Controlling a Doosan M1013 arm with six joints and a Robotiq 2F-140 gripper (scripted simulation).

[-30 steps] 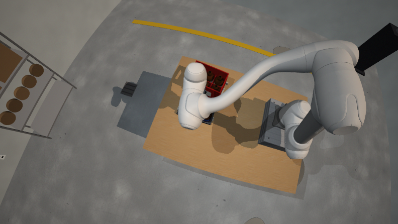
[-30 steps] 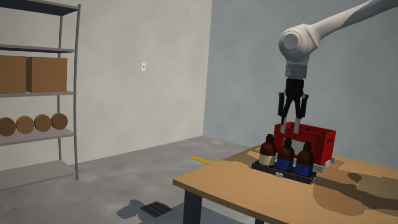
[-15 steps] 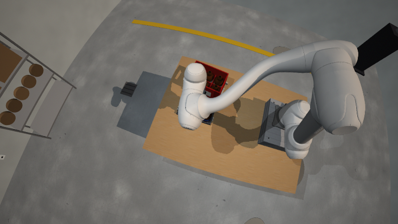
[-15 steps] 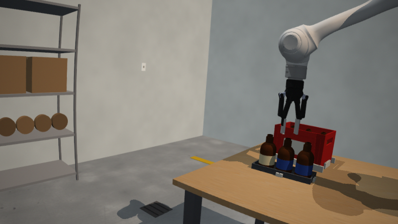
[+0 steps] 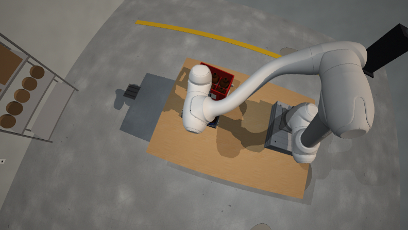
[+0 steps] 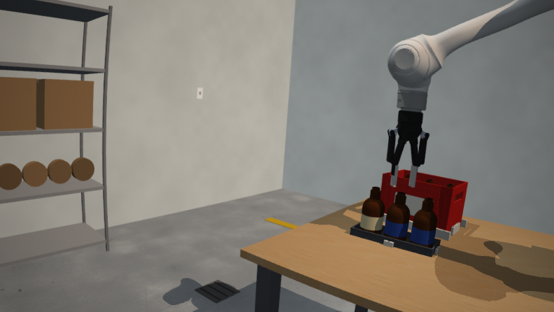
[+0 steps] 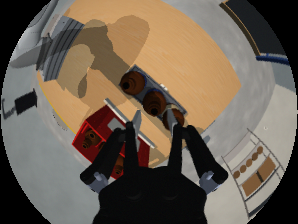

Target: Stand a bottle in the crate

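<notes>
Now: hand 130 mm above the glass bottle. The rest, counted from my hand: dark tray: 200 mm below; red crate: 10 mm ahead, 250 mm to the right, 130 mm below.
</notes>
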